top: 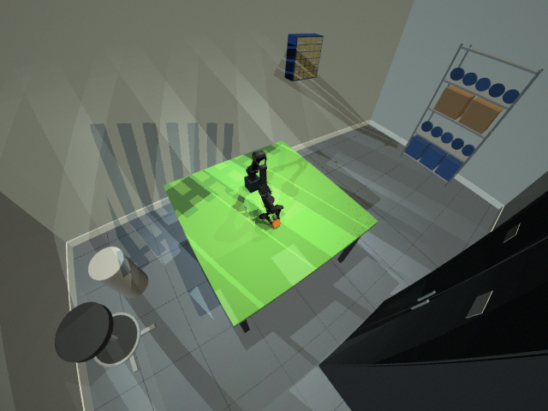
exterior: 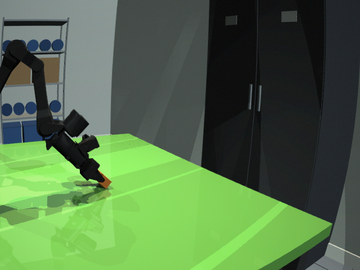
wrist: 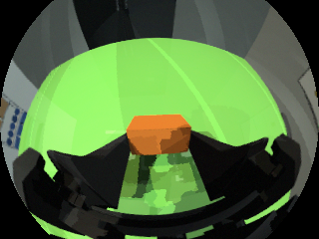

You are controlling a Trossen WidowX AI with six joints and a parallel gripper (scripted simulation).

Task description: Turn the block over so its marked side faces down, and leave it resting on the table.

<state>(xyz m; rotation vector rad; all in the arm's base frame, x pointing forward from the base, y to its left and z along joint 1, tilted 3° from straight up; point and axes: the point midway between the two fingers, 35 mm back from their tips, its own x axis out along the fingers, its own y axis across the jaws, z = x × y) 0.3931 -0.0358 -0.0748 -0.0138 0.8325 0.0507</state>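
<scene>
The orange block lies 1 cm below my gripper tip.
</scene>
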